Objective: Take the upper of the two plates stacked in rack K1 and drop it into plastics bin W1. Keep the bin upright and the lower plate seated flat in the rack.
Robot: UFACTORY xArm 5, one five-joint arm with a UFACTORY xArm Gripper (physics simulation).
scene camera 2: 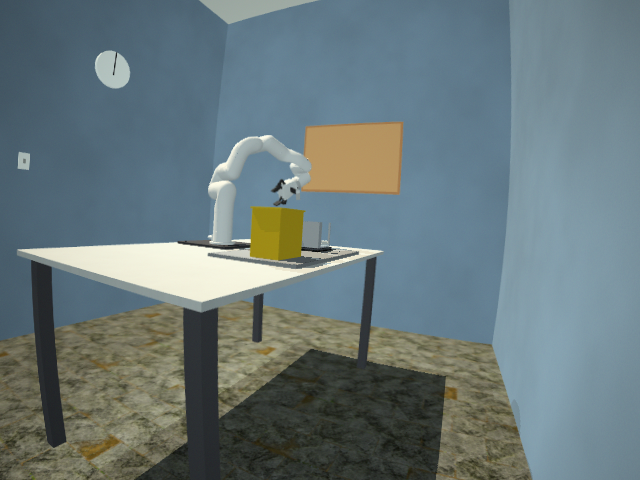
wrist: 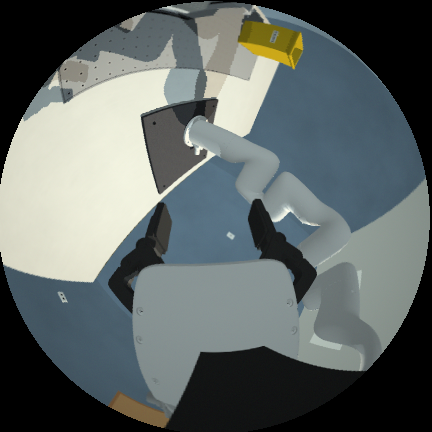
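Seen in the pictures: gripper, fingertip midpoint: (scene camera 2: 273, 198) (wrist: 209, 209); arm's base, link origin: (scene camera 2: 222, 243) (wrist: 194, 130).
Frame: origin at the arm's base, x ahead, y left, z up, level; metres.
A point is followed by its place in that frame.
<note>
The yellow plastics bin W1 (scene camera 2: 277, 232) {x 0.498, y -0.309, z 0.095 m} (wrist: 262, 36) stands upright near the front of the grey board in the scene view. In the wrist view it is at the top right. Behind it in the scene view is a grey upright panel (scene camera 2: 312, 234) {x 0.451, y 0.094, z 0.079 m} with a dark base and a thin post. I cannot tell whether this is rack K1. The two plates cannot be made out in either view. My gripper (scene camera 2: 275, 197) {x 0.111, y 0.292, z 0.254 m} (wrist: 209, 209) {x 0.111, y 0.292, z 0.254 m} is open and empty. It hangs above the height of the bin's rim, tilted, with its fingers toward the arm's base side.
The grey perforated board (scene camera 2: 227, 254) {x 0.302, y -0.328, z 0.000 m} (wrist: 150, 52) lies on the white table (scene camera 2: 155, 273) {x 0.385, y -0.718, z -0.013 m} (wrist: 50, 175) {x 0.141, y 0.430, z -0.013 m}. The arm (scene camera 2: 224, 214) {x 0.033, y -0.033, z 0.147 m} (wrist: 227, 145) {x 0.025, y 0.041, z 0.156 m} rises from a dark base plate (scene camera 2: 193, 242) {x -0.130, y -0.071, z -0.002 m} (wrist: 167, 150) {x -0.024, y 0.133, z 0.000 m} behind the bin and to its left in the scene view.
</note>
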